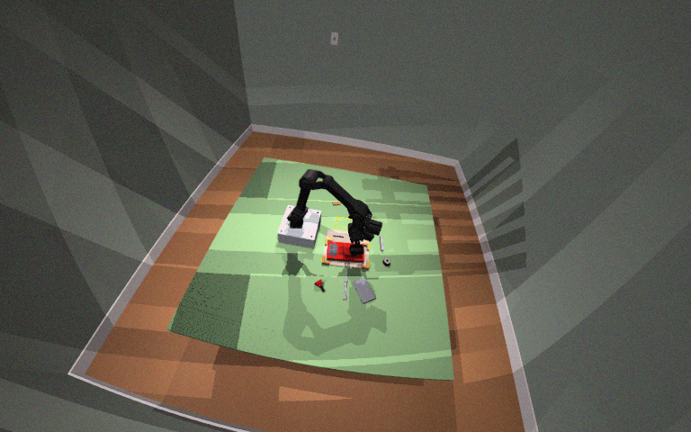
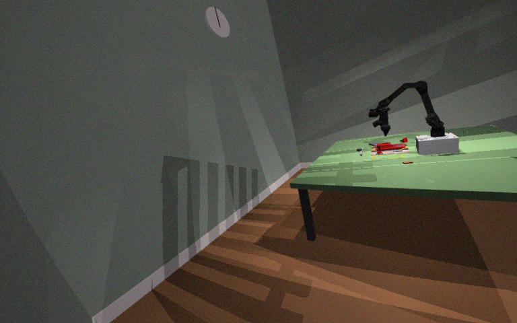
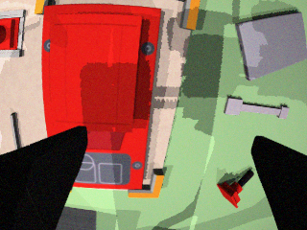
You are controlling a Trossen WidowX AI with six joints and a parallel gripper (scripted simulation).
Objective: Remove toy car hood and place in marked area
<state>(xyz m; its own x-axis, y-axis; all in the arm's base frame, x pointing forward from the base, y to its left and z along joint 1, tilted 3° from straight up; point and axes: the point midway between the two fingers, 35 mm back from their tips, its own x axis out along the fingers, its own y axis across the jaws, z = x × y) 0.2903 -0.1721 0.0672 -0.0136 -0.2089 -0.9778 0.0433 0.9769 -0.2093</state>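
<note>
Now: the red hood 80 mm below my gripper tip, 50 mm to the left of it and 20 mm ahead of it. Round my gripper tip: black wheel: 210 mm ahead, 110 mm below, 10 mm to the right.
</note>
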